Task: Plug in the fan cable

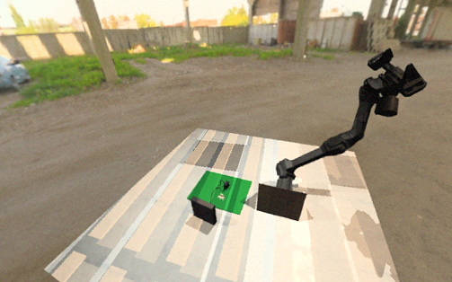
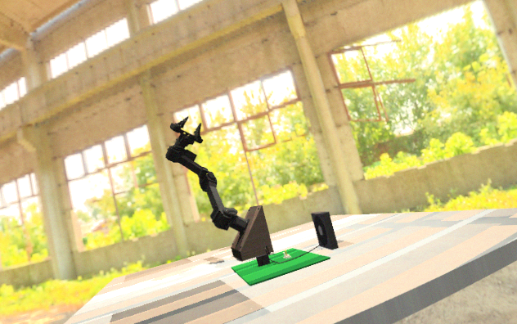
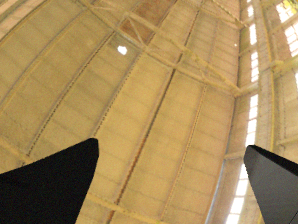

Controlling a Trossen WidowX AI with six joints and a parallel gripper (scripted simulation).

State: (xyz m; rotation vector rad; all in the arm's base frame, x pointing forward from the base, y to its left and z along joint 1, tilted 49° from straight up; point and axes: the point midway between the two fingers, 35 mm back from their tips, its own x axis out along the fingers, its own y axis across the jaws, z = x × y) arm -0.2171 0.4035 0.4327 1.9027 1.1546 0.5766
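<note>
The dark plug lies 68 cm below my gripper tip, 57 cm ahead of it and 2 cm to the right of it. Round my gripper tip: black fan (64 cm below, 62 cm ahead, 19 cm to the left); then green board (71 cm below, 60 cm ahead, 1 cm to the left).
</note>
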